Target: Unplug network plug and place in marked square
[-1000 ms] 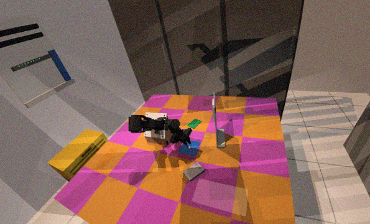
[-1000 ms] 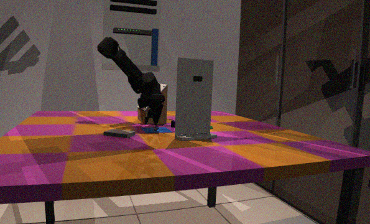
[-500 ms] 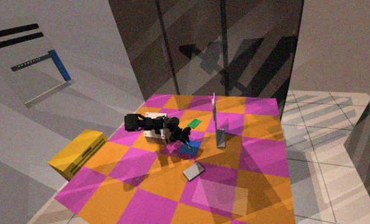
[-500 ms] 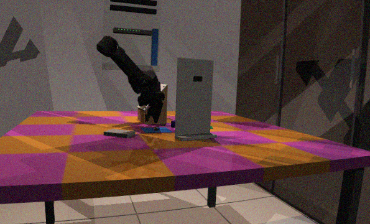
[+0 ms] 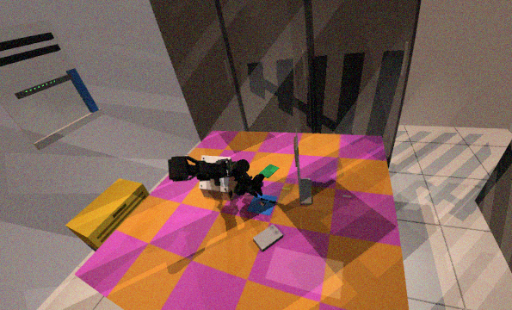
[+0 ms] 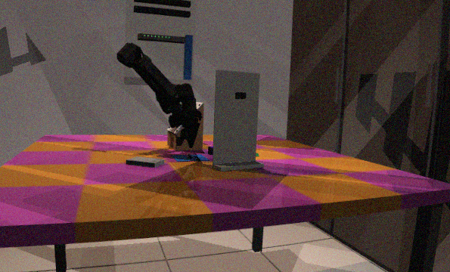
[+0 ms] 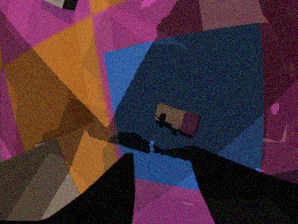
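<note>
My gripper tip is 10 mm short of the blue marked square, 10 mm to the left of it and 40 mm above it. Also, from my gripper tip: upright grey panel (170 mm ahead, 130 mm to the left, 100 mm above); then green patch (60 mm behind, 230 mm to the left, 40 mm below); then flat grey box (110 mm ahead, 170 mm to the right, 40 mm below).
</note>
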